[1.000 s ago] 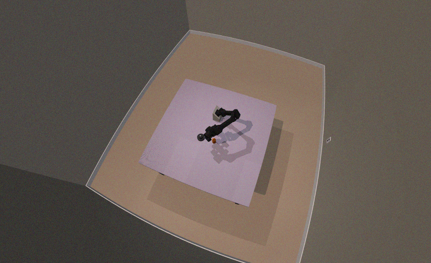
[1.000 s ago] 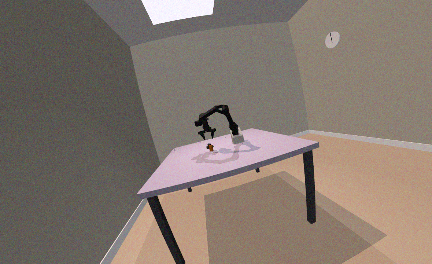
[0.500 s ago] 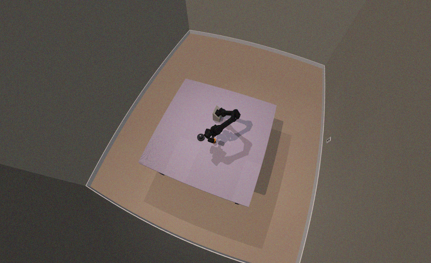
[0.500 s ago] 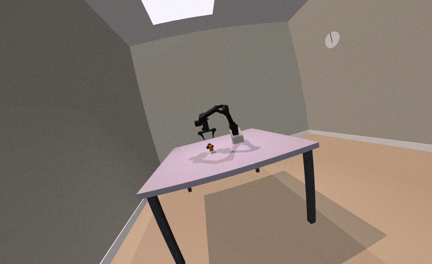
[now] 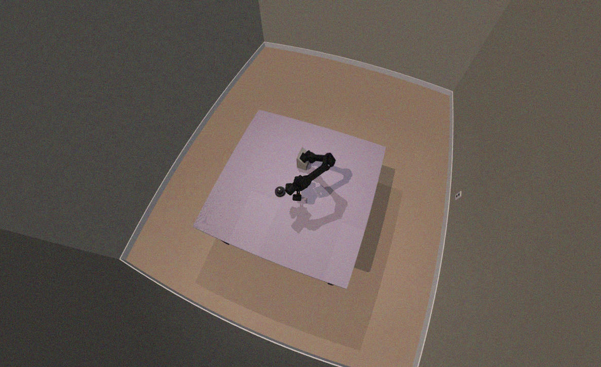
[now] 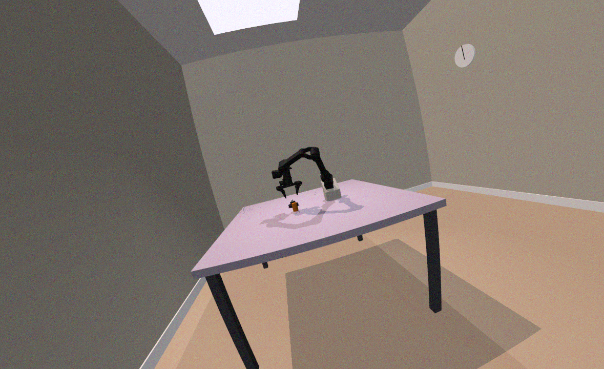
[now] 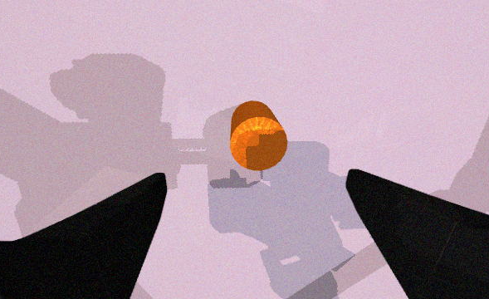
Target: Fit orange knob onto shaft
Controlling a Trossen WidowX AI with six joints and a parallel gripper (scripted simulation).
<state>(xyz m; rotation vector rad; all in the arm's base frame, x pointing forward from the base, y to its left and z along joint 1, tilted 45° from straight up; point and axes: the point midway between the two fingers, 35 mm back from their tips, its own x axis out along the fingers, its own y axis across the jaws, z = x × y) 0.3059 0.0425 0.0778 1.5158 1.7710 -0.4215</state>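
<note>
My gripper tip is now 1 cm past the orange knob and 7 cm above it. From my gripper tip the other things lie so: dark round pedestal: 1 cm ahead, 16 cm to the right, 8 cm below.
</note>
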